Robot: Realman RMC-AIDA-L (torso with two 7-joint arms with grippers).
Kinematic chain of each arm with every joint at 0, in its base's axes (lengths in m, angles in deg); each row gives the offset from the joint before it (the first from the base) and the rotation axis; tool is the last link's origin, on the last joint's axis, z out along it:
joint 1: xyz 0 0 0.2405 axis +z
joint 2: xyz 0 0 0 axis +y
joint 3: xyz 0 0 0.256 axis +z
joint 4: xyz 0 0 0 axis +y
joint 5: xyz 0 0 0.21 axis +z
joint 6: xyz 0 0 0 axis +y
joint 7: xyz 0 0 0.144 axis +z
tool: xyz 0 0 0
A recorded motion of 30 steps. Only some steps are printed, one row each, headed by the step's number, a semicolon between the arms.
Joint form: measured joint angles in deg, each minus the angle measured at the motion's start. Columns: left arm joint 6, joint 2, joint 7, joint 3, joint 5, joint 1, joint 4; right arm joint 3, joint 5, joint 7, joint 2, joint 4, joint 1, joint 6.
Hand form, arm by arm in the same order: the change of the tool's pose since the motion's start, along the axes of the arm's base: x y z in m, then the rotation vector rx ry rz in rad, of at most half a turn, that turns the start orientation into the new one. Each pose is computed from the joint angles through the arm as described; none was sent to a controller.
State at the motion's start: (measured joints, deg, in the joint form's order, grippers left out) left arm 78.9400 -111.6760 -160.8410 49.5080 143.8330 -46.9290 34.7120; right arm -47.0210 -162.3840 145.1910 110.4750 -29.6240 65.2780 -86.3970
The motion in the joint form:
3: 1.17 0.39 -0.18 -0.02 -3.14 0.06 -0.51; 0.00 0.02 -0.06 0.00 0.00 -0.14 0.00
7: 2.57 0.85 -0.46 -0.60 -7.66 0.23 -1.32; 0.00 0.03 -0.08 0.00 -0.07 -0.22 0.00
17: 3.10 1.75 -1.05 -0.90 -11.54 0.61 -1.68; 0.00 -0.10 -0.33 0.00 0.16 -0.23 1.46
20: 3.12 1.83 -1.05 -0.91 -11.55 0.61 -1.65; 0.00 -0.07 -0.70 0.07 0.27 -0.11 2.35
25: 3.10 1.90 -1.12 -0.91 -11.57 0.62 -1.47; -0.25 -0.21 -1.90 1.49 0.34 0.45 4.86
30: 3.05 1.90 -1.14 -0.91 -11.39 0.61 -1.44; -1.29 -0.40 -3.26 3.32 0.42 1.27 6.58
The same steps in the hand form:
3: 0.0055 -0.0009 0.0000 -0.0029 -0.0567 0.0109; 0.0010 -0.0004 0.0000 -0.0004 0.0003 -0.0015
7: 0.0131 -0.0015 0.0008 0.0023 -0.1450 0.0303; 0.0014 -0.0005 0.0002 0.0003 0.0004 -0.0017
17: 0.0169 0.0007 0.0073 0.0273 -0.2086 0.0482; 0.0025 0.0025 -0.0001 0.0182 -0.0035 0.0103
20: 0.0168 0.0010 0.0080 0.0285 -0.2079 0.0477; 0.0017 0.0046 -0.0008 0.0269 -0.0038 0.0236
25: 0.0170 0.0016 0.0091 0.0319 -0.2068 0.0465; -0.0042 0.0073 -0.0120 0.0321 -0.0032 0.0718
30: 0.0166 0.0017 0.0092 0.0321 -0.2035 0.0465; -0.0125 0.0064 -0.0270 0.0114 -0.0107 0.1268

